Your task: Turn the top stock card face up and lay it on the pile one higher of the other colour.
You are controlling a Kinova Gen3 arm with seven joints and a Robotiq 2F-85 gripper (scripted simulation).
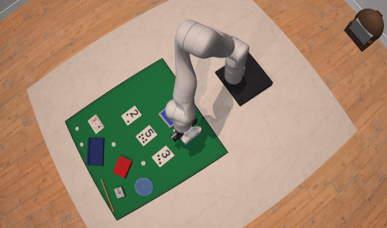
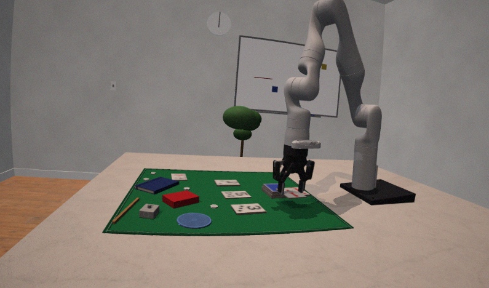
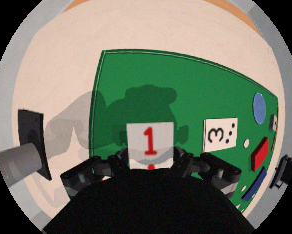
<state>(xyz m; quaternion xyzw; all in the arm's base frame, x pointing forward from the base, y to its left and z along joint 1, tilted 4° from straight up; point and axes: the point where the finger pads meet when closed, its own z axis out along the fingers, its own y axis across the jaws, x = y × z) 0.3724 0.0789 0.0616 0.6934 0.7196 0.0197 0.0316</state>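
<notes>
Now: the green mat 180 mm ahead of my hand, 140 mm to the right of it and 70 mm below it. From my hand the other things lie so: red box (340 mm ahead, 60 mm to the right, 40 mm below); then card (10 mm below); then grey box (430 mm ahead, 30 mm to the left, 40 mm below).
</notes>
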